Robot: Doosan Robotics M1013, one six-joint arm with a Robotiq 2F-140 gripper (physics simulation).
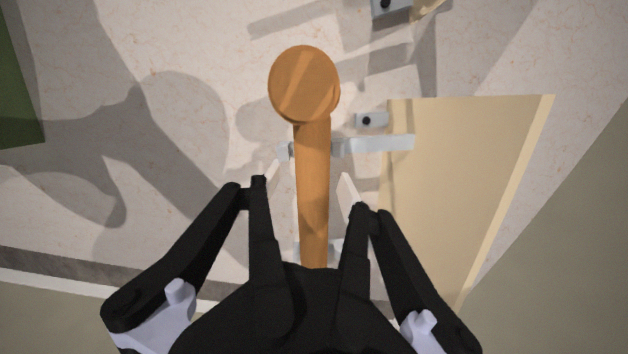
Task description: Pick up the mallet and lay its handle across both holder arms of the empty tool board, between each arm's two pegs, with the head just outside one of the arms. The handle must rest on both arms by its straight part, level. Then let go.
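Places are measured from the arm's base along level axes (x left, y back, z up), in centimetres.
Where they show: gripper, fingertip midpoint: point(309, 176).
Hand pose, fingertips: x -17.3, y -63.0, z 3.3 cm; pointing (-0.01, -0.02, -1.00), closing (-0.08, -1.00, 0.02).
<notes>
Things, the pixels of their top centre, and the offset from my fingertips. "spot": a spot on its surface instead.
- orange mallet, top centre: point(313, 225) dx -2.4, dy -0.7, dz +6.4 cm
- round head, surface spot: point(304, 84) spot: dx +9.5, dy +1.5, dz +6.0 cm
- small grey block with a black dot, surface spot: point(372, 120) spot: dx +7.1, dy -9.1, dz -8.3 cm
- such block, surface spot: point(392, 7) spot: dx +21.3, dy -8.2, dz -8.3 cm
- second tan board, surface spot: point(426, 9) spot: dx +20.5, dy -11.4, dz -5.7 cm
The orange mallet point(313, 190) lies with its handle across both grey holder arms of the tan tool board point(460, 165). At the farther arm point(382, 143), the handle passes between the two pegs. The round head point(304, 84) is just beyond that arm, on its outer side. The nearer arm point(336, 250) is partly hidden by the handle and gripper, so its pegs are not clear. My gripper point(309, 176) is partly open, with one pale finger pad on each side of the handle and a gap on both sides. From above, the handle's level cannot be judged exactly.
A small grey block with a black dot point(372, 120) is beside the board near the farther arm. Another such block point(392, 7) and part of a second tan board point(426, 9) show at the top. A green object point(17, 100) is at the left edge.
</notes>
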